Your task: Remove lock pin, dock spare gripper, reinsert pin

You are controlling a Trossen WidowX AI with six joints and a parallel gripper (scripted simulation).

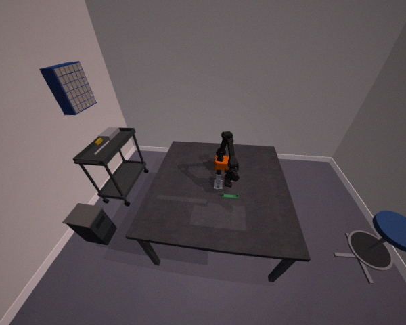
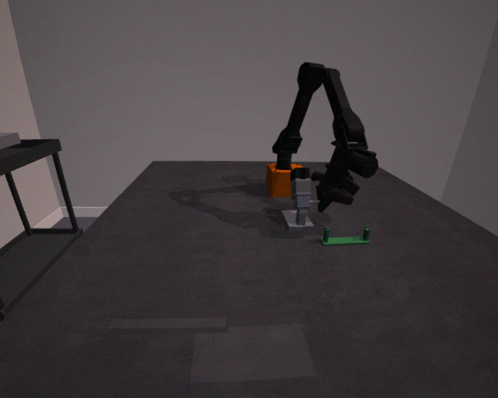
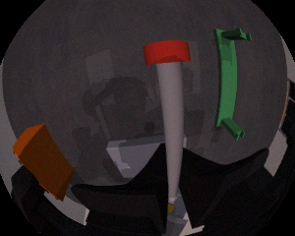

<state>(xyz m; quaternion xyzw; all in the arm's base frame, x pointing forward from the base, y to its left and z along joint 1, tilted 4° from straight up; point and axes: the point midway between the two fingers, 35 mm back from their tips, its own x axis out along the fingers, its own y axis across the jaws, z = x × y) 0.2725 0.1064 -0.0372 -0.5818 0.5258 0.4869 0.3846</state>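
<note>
Now: gripper tip 60 mm to the left of the grey mount. Round my gripper tip: spare gripper: 20 mm behind, 70 mm to the right, 70 mm above; then green cradle: 90 mm ahead, 60 mm to the left, 20 mm below.
</note>
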